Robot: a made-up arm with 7 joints.
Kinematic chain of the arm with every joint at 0, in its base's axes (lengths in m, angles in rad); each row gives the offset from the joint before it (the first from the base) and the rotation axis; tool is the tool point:
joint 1: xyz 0 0 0.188 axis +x
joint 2: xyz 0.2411 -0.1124 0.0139 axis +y
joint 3: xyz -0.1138 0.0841 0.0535 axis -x
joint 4: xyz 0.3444 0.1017 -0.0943 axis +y
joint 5: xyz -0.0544 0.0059 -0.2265 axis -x
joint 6: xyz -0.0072 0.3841 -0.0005 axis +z
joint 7: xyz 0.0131 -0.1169 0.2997 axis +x
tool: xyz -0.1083 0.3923 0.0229
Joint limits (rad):
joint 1: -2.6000..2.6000
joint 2: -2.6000..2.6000
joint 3: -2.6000..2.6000
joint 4: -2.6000..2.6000
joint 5: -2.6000..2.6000
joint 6: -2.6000..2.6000
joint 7: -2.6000..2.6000
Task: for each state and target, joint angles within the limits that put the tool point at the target. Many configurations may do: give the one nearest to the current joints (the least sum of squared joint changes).
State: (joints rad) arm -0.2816 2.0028 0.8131 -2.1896 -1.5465 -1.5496 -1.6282
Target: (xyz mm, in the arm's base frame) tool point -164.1 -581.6 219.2
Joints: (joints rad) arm -0.4172 2.0272 1.1159 -2.4172 -1.6195 -1.6570 -2.4172
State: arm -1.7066 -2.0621 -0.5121 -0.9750 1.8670 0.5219 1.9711
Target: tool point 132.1 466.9 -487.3
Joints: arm -1.5307 -1.9321 -0.2342 -0.8874 1.6843 0.3754 2.3163
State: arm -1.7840 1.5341 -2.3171 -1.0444 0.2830 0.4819 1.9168
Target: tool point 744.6 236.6 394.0
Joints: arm -1.8762 1.4867 -2.1184 -1.1902 0.4155 0.3766 1.7659
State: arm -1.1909 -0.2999 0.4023 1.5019 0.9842 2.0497 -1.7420
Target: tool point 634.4 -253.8 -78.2
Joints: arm -1.0354 -1.0441 0.3405 1.0393 0.7110 1.7976 -1.8944
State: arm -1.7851 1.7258 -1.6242 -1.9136 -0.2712 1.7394 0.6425
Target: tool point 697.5 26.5 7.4
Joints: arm -1.7627 1.7816 -1.8980 -1.6784 -0.1110 1.8082 0.7922
